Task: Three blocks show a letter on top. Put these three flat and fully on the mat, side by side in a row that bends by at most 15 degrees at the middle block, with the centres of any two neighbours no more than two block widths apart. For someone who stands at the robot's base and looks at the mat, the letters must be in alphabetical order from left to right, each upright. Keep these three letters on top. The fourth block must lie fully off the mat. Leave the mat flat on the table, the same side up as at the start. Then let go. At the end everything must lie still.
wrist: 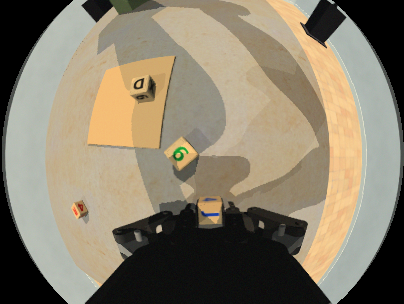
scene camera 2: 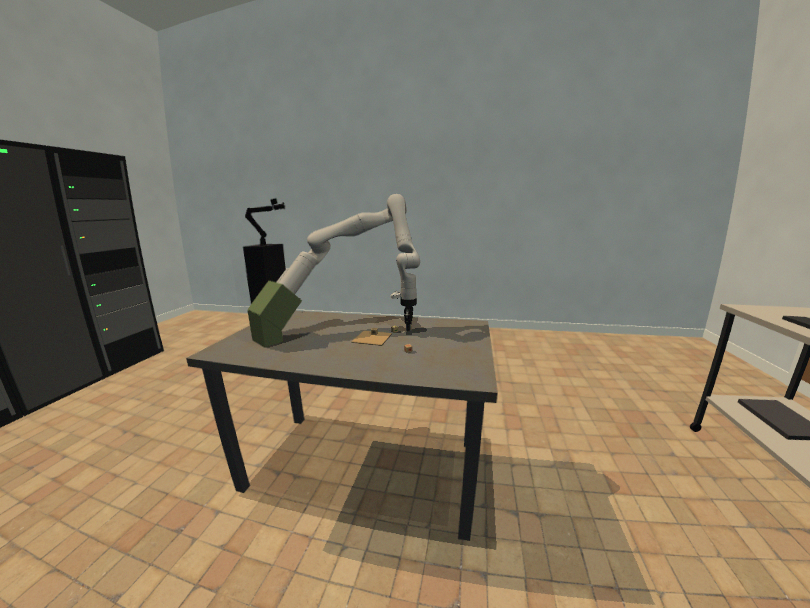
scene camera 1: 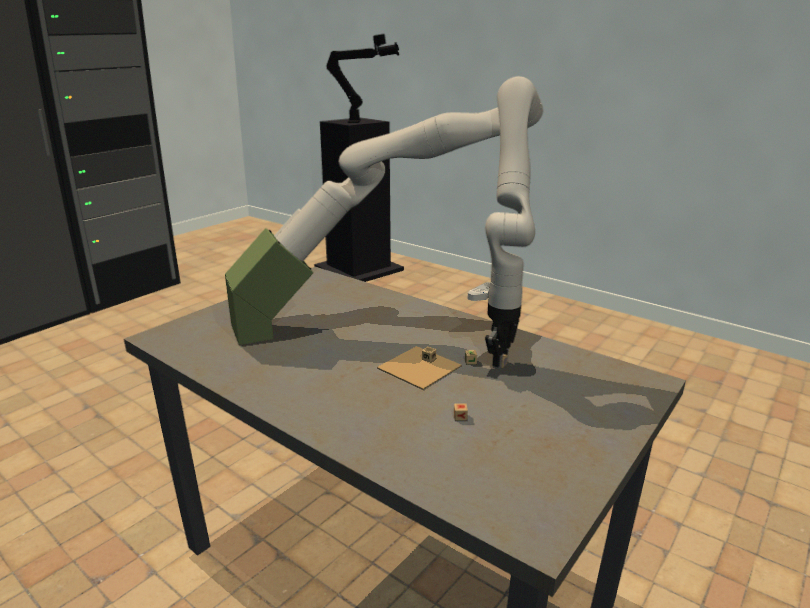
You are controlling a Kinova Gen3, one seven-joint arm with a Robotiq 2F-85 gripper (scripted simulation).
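You'd find my gripper (scene camera 1: 499, 364) here, and it's there again from the wrist, my gripper (wrist: 210, 206). There's a tan mat too, and I can see the mat (scene camera 1: 409, 366) as well as the mat (wrist: 117, 119).
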